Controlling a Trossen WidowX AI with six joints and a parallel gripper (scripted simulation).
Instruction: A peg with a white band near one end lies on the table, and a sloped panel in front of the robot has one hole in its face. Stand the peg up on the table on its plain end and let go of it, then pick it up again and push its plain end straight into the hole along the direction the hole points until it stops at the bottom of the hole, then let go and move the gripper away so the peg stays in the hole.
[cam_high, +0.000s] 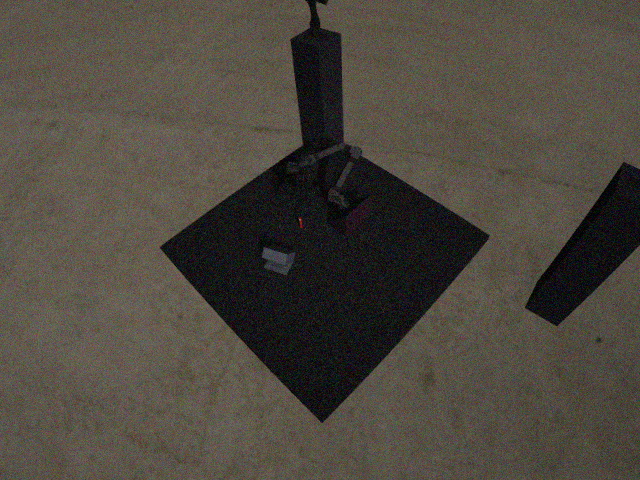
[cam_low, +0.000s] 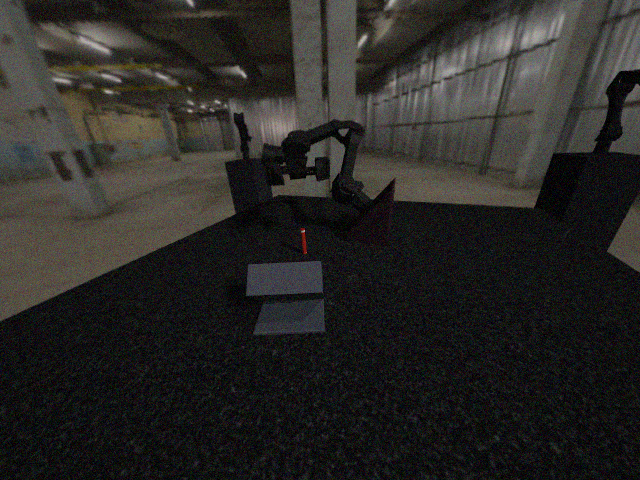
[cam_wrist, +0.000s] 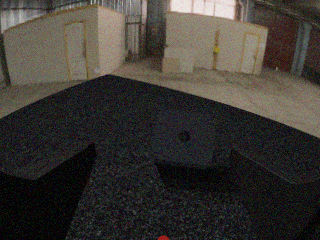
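My gripper tip is 160 mm above the red peg, 10 mm to the left of it and 10 mm past it. Round my gripper tip: sloped panel: 230 mm ahead, 150 mm below, 40 mm to the left; then grey base: 250 mm ahead, 210 mm below, 50 mm to the left.
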